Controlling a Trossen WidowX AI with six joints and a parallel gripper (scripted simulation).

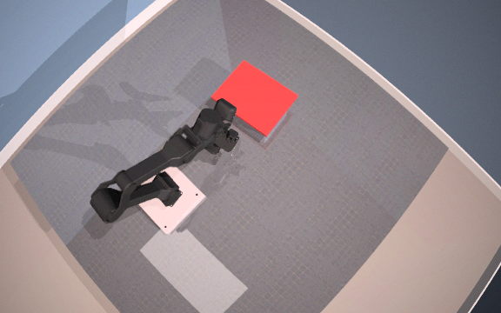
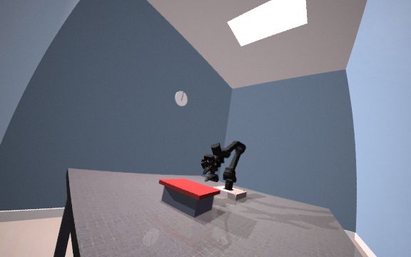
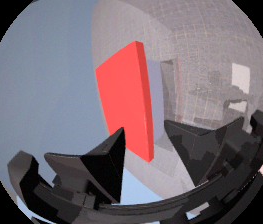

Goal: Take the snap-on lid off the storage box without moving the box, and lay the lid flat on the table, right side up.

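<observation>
Now: the red lid 120 mm ahead of my gripper tip and 40 mm below it. From my gripper tip the other things lie so: storage box (120 mm ahead, 80 mm below).
</observation>
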